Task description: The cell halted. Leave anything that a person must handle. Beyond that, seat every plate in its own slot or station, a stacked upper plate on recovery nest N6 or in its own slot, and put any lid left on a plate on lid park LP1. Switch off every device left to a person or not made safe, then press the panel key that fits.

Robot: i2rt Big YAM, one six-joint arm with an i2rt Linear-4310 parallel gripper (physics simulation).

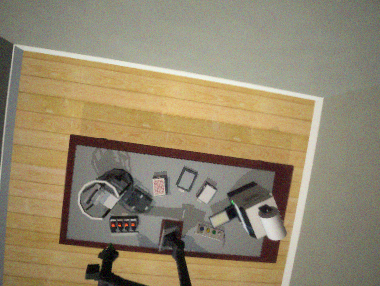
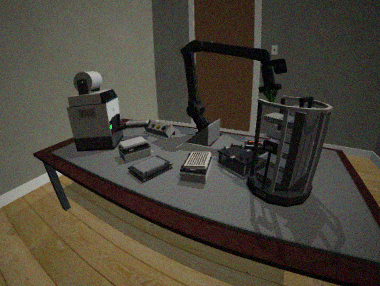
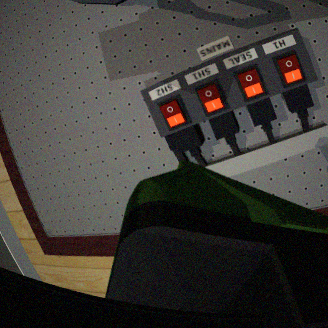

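Where they show: gripper, between the fingertips: (image 1: 110, 243) (image 3: 182, 173); arm's base, origin of its link: (image 1: 169, 238) (image 2: 205, 128).
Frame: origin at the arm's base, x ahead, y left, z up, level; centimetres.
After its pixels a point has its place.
My gripper (image 1: 110, 246) {y 38.2, x 3.1, z 18.9 cm} (image 2: 270, 96) (image 3: 182, 173) {y 38.2, x 3.1, z 18.9 cm} is shut with nothing in it. Its green fingertips hang well above the table's near edge, just short of the mains switch strip (image 1: 123, 224) {y 34.7, x 5.6, z -1.0 cm} (image 3: 228, 88) {y 36.8, x 5.4, z -2.1 cm}. The strip has four red rockers: SH2 (image 3: 172, 114) {y 44.0, x 3.8, z -1.2 cm}, SH1 (image 3: 210, 97) {y 39.0, x 4.8, z -1.1 cm}, SEAL (image 3: 250, 82) {y 34.1, x 5.7, z -1.1 cm} and H1 (image 3: 290, 69) {y 29.2, x 6.4, z -1.2 cm}. All four glow on their lower half. A well plate (image 1: 159, 185) {y 14.4, x 40.3, z 0.9 cm} (image 2: 196, 160) {y 14.7, x 41.2, z 1.1 cm} sits on a station. A white lidded plate (image 1: 206, 193) {y -21.6, x 40.2, z 2.1 cm} (image 2: 134, 143) {y -19.9, x 40.9, z 1.9 cm} sits on another. A plate lies on the sealer's tray (image 1: 219, 219) {y -33.7, x 24.0, z 7.4 cm} (image 2: 134, 123) {y -32.5, x 27.6, z 7.0 cm}.
A tall carousel rack (image 1: 81, 197) {y 58.3, x 32.5, z 23.7 cm} (image 2: 319, 144) {y 56.2, x 41.4, z 16.0 cm} stands beside the strip, with a dark station (image 1: 138, 200) {y 27.9, x 26.1, z -0.1 cm} (image 2: 236, 155) {y 27.2, x 27.5, z -0.1 cm} next to it. An empty nest frame (image 1: 177, 180) (image 2: 134, 169), the key panel (image 1: 210, 230) {y -29.8, x 11.1, z 0.9 cm} (image 2: 157, 127) {y -28.7, x 11.7, z 0.2 cm}, the sealer (image 1: 252, 212) {y -47.1, x 40.5, z 26.9 cm} (image 2: 91, 123) {y -48.8, x 45.9, z 10.6 cm} and the arm's base (image 1: 170, 230) {y 0.2, x 6.7, z 0.5 cm} (image 2: 209, 132) {y 5.5, x 7.2, z 0.5 cm} share the table (image 1: 239, 246) {y -60.3, x -3.4, z -6.4 cm} (image 2: 214, 200) {y 27.3, x 52.2, z -6.1 cm}.
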